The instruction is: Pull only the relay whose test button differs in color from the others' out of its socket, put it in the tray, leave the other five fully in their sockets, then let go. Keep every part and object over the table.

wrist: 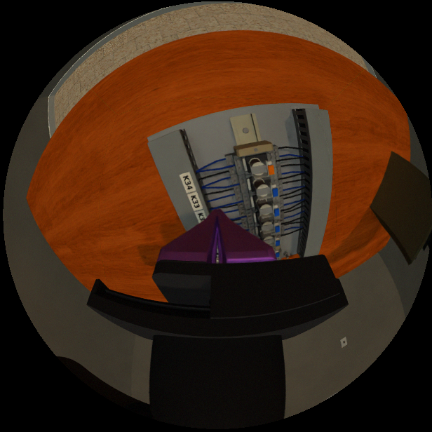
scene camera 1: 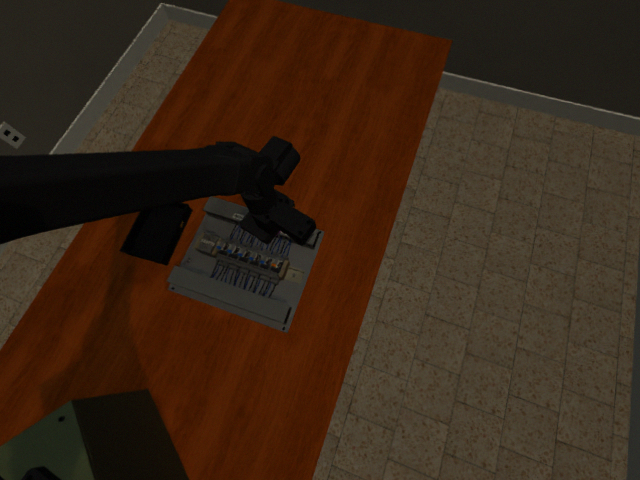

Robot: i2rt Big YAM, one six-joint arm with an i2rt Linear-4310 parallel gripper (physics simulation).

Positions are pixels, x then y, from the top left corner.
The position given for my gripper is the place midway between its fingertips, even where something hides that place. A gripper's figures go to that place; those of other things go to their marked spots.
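My gripper [wrist: 217,215] is here at 0.13 m from the lens, while a grey panel [wrist: 210,136] sits at 0.22 m from the lens.
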